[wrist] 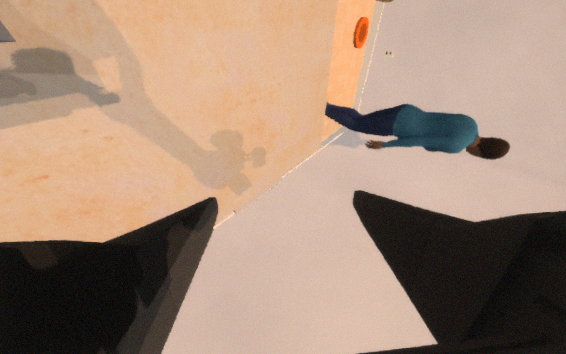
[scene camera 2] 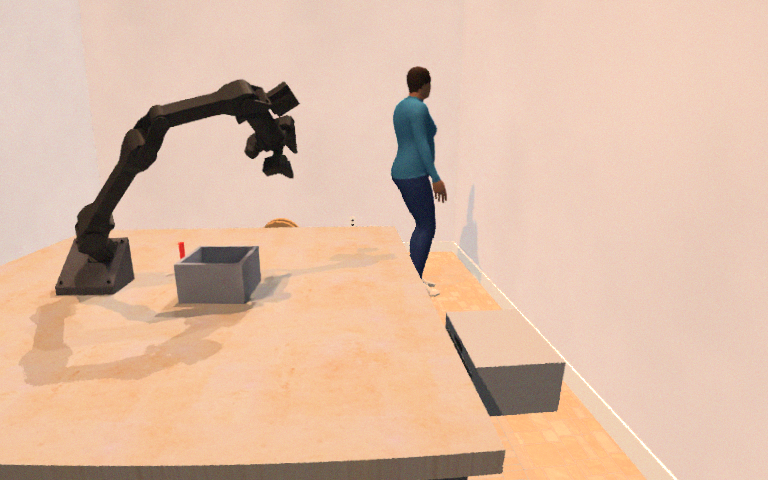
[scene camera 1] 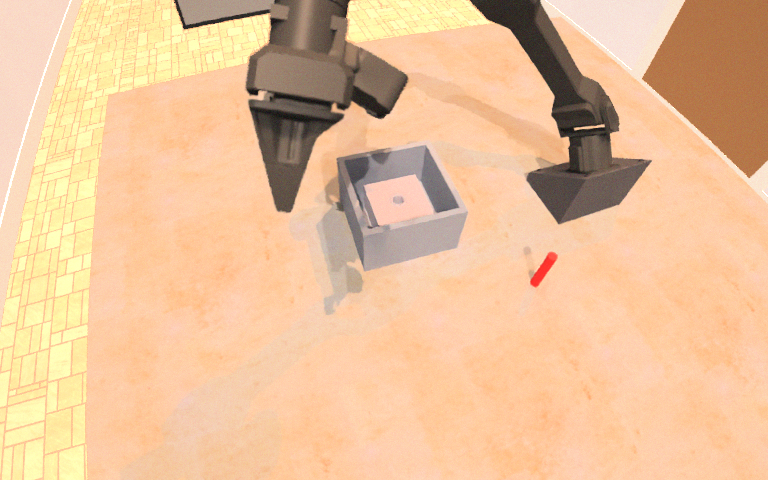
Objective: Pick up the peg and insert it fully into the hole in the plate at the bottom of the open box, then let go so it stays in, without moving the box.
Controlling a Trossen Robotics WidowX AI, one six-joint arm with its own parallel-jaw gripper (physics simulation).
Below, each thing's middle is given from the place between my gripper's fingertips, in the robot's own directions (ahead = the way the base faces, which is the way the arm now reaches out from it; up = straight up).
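Labels:
Grey plate (scene camera 1: 396, 200): 17 cm behind my hand, 16 cm to the right of it and 27 cm below it. Relative to the grey box (scene camera 1: 390, 244), my hand is 16 cm to the left, 17 cm past and 25 cm above.

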